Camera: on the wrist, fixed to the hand. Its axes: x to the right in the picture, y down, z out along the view.
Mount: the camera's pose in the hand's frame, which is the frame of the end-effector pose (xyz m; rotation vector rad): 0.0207 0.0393 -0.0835 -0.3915 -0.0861 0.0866
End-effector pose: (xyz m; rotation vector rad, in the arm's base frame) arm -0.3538 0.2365 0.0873 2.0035 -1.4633 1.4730
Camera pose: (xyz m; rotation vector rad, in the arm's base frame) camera -0.4340 0.2639 0.1293 1.8002 -1.7352 1.0367
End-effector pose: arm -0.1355 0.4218 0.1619 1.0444 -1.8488 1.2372
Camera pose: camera -0.1717 0.5042 0.1909 0.8179 -2.1123 0.8367
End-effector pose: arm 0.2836 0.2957 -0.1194 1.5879 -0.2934 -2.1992
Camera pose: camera 0.3647 0.2570 -0.1489 1.2476 0.0443 -2.1030
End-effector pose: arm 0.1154 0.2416 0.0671 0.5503 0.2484 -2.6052
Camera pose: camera 0.1454 0.2209 -0.0202 0.3020 0.6713 -2.4004
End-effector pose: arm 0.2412 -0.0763 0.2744 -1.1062 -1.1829 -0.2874
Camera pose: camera 0.3263 -0.1175 0.2742 -1.5196 -1.1794 -0.4195
